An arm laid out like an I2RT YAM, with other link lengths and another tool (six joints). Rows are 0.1 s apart.
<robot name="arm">
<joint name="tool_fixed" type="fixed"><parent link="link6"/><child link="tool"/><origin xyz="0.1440 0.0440 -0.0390" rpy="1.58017 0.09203 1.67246"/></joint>
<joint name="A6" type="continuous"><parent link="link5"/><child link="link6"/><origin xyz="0.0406 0.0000 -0.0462" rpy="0.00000 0.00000 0.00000"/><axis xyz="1 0 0"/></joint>
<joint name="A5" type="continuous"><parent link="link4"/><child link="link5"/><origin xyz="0.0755 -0.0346 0.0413" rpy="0.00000 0.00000 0.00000"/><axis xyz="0 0 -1"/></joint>
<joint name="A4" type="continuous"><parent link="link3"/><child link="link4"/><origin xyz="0.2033 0.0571 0.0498" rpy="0.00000 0.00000 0.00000"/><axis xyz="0 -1 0"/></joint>
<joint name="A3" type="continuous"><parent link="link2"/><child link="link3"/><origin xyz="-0.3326 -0.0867 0.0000" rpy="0.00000 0.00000 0.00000"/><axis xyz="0 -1 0"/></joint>
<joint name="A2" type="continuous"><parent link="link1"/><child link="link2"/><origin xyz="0.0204 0.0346 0.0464" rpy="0.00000 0.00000 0.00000"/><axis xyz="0 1 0"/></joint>
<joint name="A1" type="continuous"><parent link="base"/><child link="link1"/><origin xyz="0.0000 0.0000 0.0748" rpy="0.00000 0.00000 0.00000"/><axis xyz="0 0 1"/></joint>
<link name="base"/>
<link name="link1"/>
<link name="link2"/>
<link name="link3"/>
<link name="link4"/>
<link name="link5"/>
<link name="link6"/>
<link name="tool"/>
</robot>
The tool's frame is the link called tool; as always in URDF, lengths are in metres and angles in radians. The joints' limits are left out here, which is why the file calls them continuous.
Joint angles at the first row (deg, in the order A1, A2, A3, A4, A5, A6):
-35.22, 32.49, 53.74, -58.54, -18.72, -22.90
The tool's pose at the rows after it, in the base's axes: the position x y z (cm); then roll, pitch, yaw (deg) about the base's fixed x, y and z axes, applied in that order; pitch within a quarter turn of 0, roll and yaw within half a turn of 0:
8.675, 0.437, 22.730, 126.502, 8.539, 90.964
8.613, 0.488, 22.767, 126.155, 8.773, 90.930
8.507, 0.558, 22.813, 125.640, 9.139, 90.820
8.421, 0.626, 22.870, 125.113, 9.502, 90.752
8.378, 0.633, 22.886, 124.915, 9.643, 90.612
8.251, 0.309, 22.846, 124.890, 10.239, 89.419
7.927, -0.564, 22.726, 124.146, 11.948, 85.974
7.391, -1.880, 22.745, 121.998, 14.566, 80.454
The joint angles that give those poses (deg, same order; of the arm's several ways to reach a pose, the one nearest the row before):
-35.22, 32.21, 53.73, -58.54, -18.70, -22.90
-35.21, 31.79, 53.74, -58.54, -18.71, -22.89
-35.22, 31.13, 53.74, -58.57, -18.70, -22.87
-35.22, 30.52, 53.74, -58.54, -18.72, -22.87
-35.23, 30.26, 53.74, -58.54, -18.64, -22.81
-35.22, 29.85, 53.73, -58.50, -17.39, -22.50
-35.22, 28.25, 53.30, -57.84, -14.07, -21.50
-35.27, 25.45, 52.58, -56.53, -9.13, -20.01

